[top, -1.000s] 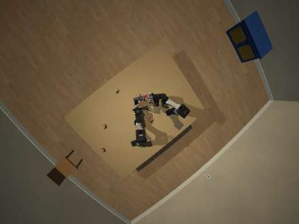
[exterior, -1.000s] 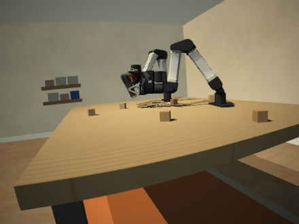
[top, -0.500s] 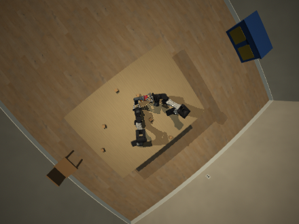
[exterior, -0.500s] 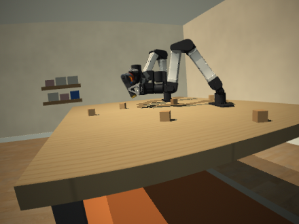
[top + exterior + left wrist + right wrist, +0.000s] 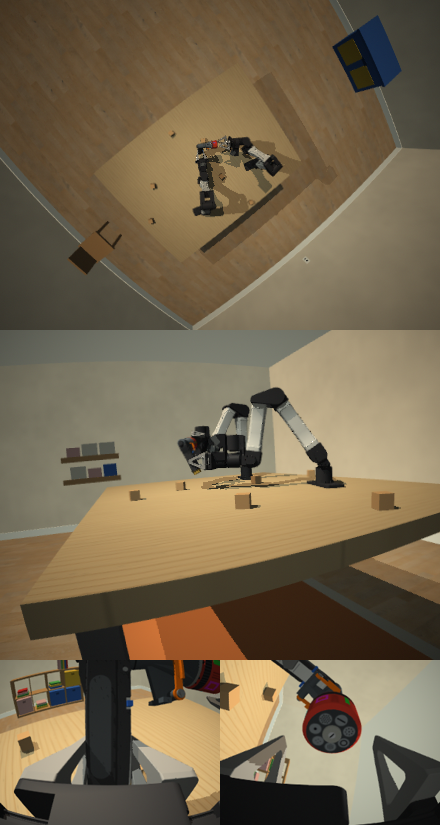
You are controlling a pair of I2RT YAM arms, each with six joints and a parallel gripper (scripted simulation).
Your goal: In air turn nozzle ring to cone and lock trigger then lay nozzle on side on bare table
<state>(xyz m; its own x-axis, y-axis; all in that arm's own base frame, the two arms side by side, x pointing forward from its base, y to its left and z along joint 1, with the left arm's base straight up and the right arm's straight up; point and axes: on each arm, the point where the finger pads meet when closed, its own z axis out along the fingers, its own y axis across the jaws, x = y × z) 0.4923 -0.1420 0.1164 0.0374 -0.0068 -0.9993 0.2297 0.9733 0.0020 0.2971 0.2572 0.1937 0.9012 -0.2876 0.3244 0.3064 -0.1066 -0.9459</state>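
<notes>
My right gripper is now 20 mm short of the red spray ring and 30 mm to the right of it. The rest, counted from my right hand: pale trigger 40 mm ahead, 120 mm to the left, 60 mm below.
Right now my left hand is 20 mm to the left of the pale trigger and 20 mm below it. From my left hand the other things lie so: red spray ring: 100 mm to the right, 80 mm above, 30 mm behind.
</notes>
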